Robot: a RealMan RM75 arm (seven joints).
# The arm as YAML. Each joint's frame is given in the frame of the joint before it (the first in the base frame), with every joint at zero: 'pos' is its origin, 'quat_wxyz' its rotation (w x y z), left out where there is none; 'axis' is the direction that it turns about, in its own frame. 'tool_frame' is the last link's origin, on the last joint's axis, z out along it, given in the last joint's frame.
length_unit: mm
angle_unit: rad
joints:
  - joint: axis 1
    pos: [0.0, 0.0, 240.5]
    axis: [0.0, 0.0, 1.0]
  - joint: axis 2
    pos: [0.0, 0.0, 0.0]
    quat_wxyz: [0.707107, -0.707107, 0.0, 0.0]
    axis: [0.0, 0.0, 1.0]
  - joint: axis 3
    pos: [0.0, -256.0, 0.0]
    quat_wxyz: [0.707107, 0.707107, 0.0, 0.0]
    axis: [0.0, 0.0, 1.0]
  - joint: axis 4
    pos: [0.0, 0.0, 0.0]
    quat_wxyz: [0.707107, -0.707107, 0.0, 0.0]
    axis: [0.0, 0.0, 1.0]
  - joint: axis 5
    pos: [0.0, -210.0, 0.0]
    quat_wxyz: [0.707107, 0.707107, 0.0, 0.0]
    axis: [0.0, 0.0, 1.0]
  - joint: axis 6
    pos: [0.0, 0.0, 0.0]
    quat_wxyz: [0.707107, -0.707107, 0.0, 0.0]
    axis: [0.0, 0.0, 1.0]
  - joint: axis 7
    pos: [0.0, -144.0, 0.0]
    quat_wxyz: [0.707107, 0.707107, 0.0, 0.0]
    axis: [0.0, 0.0, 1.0]
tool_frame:
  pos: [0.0, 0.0, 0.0]
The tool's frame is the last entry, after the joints.
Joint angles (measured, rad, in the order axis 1, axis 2, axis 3, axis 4, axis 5, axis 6, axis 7), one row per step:
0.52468 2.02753 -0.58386 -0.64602 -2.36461 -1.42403 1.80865
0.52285 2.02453 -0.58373 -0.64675 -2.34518 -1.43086 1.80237
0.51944 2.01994 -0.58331 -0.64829 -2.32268 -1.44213 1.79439
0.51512 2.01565 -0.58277 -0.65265 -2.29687 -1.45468 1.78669
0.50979 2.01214 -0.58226 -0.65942 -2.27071 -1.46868 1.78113
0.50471 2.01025 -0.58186 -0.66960 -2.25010 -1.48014 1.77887
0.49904 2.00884 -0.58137 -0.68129 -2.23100 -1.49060 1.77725
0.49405 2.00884 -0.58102 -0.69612 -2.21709 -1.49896 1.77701
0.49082 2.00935 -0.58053 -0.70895 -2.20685 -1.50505 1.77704
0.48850 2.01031 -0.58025 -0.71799 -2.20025 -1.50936 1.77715
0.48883 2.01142 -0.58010 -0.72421 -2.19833 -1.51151 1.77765
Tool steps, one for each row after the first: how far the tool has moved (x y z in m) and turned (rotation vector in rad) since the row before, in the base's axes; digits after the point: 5 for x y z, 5 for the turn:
-0.00157 0.00082 0.00200 0.00976 0.01367 0.00809
-0.00151 0.00039 0.00293 0.01020 0.01619 0.01013
-0.00186 0.00056 0.00357 0.01327 0.01793 0.01142
-0.00196 0.00029 0.00377 0.01348 0.01878 0.01063
-0.00168 0.00036 0.00361 0.01266 0.01345 0.00852
-0.00140 0.00022 0.00371 0.01306 0.01133 0.00789
-0.00131 0.00039 0.00352 0.01208 0.00588 0.00773
-0.00130 0.00056 0.00279 0.00993 0.00365 0.00695
-0.00096 0.00025 0.00167 0.00620 0.00261 0.00479
-0.00103 0.00061 0.00083 0.00287 -0.00006 0.00410

